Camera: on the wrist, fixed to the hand. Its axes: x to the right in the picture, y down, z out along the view.
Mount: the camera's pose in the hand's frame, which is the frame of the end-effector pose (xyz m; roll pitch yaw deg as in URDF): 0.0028 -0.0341 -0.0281 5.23 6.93 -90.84
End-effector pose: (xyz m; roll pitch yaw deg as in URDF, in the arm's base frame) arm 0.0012 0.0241 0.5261 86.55 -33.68 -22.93
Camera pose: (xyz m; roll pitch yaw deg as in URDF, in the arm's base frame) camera 0.0317 0.0394 0.4979 100.65 56.99 -16.53
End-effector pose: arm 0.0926 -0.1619 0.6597 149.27 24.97 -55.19
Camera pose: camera 0.1315 -0.1414 0.6646 -147.41 21.08 46.15
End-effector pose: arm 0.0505 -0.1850 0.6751 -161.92 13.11 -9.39
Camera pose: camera 0.0654 -0.1634 0.7108 -160.62 -24.52 75.46
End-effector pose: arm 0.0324 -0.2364 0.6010 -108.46 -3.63 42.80
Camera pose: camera 0.0433 -0.2479 0.6423 164.09 -77.64 153.76
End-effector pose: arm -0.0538 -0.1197 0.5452 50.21 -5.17 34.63
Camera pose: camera -0.0481 -0.1160 0.5014 13.54 56.91 -48.93
